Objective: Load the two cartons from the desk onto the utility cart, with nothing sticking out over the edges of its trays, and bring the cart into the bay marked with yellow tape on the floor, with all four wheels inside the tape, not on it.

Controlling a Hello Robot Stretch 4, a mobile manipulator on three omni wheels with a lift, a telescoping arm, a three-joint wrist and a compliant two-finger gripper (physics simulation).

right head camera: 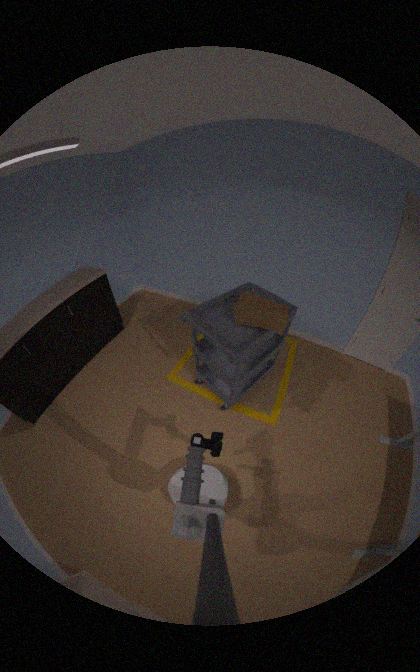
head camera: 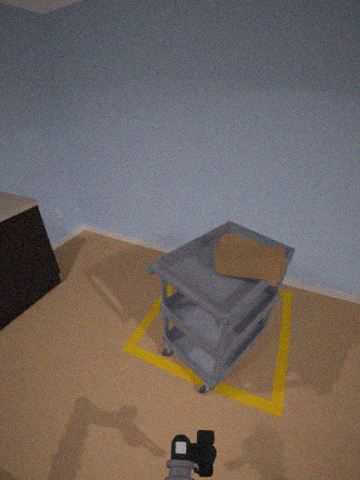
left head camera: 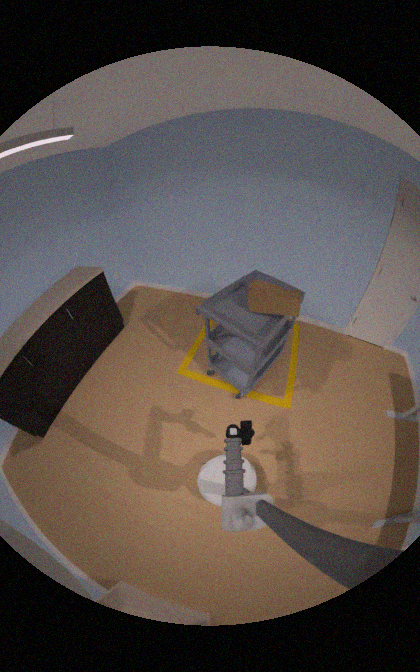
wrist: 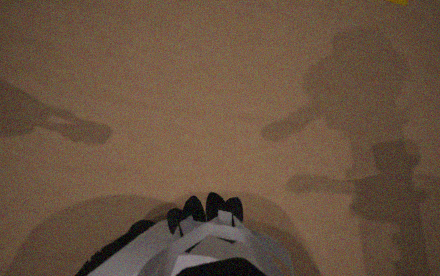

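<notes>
The grey three-tray utility cart [head camera: 190,293] [left head camera: 230,331] [right head camera: 212,342] stands askew over the yellow tape bay [head camera: 283,350] [left head camera: 293,365] [right head camera: 283,380]. Its nearest wheel [head camera: 204,388] is at the front tape strip; the left wheel [head camera: 167,352] is just inside that strip. The far wheels are hidden. A brown carton [head camera: 250,257] [left head camera: 274,298] [right head camera: 261,311] lies on the top tray, its right end appearing to reach over the rim. A second carton cannot be made out. My gripper [wrist: 205,210] is shut and empty above the floor, in front of the cart; its fingers are hidden in the head views.
A dark cabinet [head camera: 25,265] [left head camera: 65,350] [right head camera: 62,345] with a pale top stands at the left. The blue wall is close behind the cart. A pale door [left head camera: 387,280] is at the right. A pale flat surface [left head camera: 155,605] shows low behind my base [left head camera: 212,480].
</notes>
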